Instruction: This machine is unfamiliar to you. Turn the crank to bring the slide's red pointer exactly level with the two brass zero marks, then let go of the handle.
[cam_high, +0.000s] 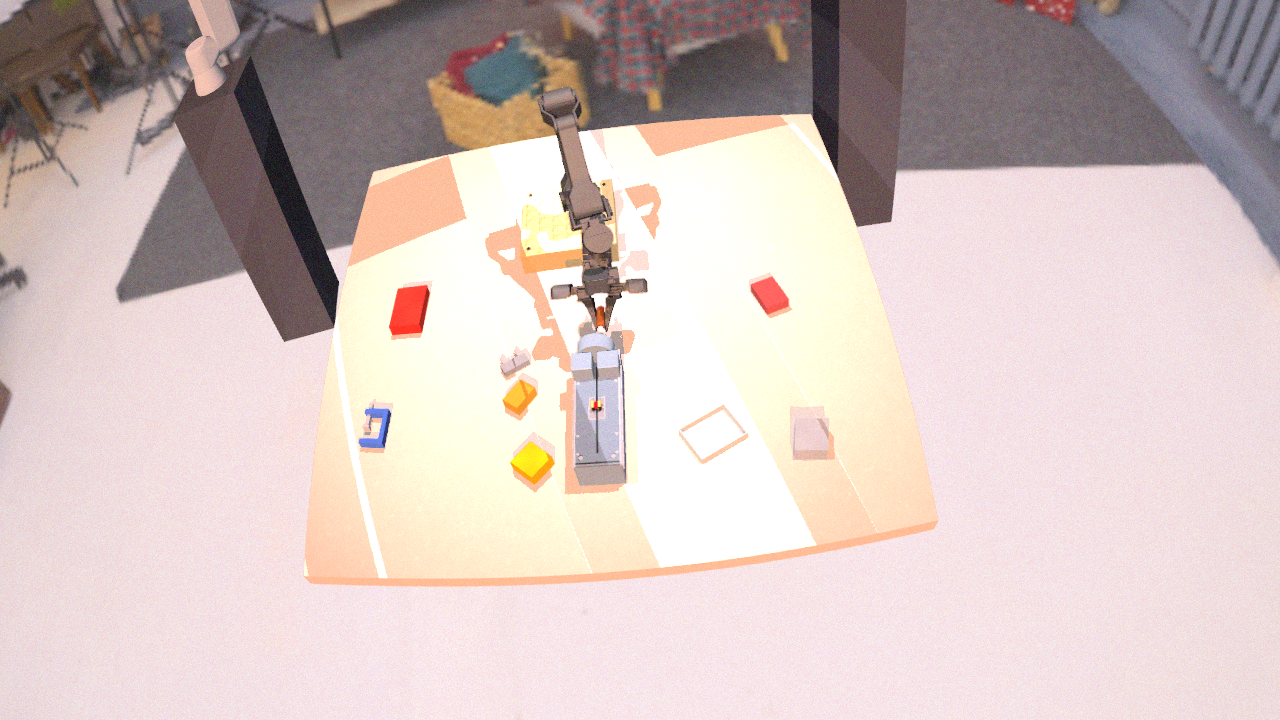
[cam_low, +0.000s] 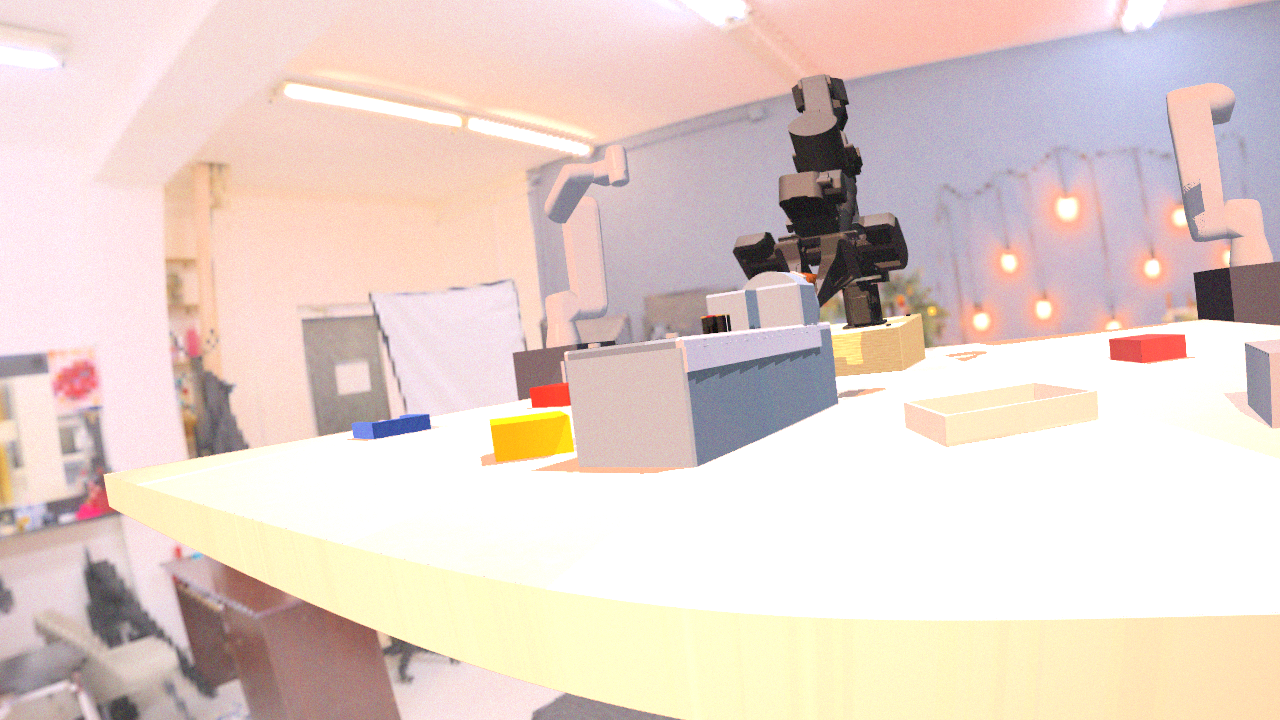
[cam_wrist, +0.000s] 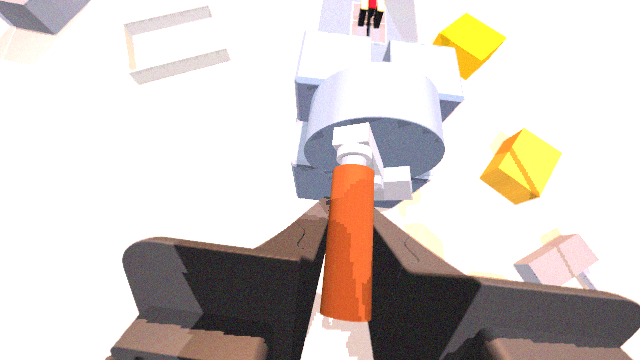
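The orange crank handle lies 30 mm above my gripper tip and 20 mm behind it. The rest, counted from my gripper tip: shallow white tray: 230 mm ahead, 170 mm to the left, 90 mm below; red pointer: 160 mm ahead, 40 mm to the right, 10 mm below; yellow cube: 220 mm ahead, 180 mm to the right, 80 mm below.
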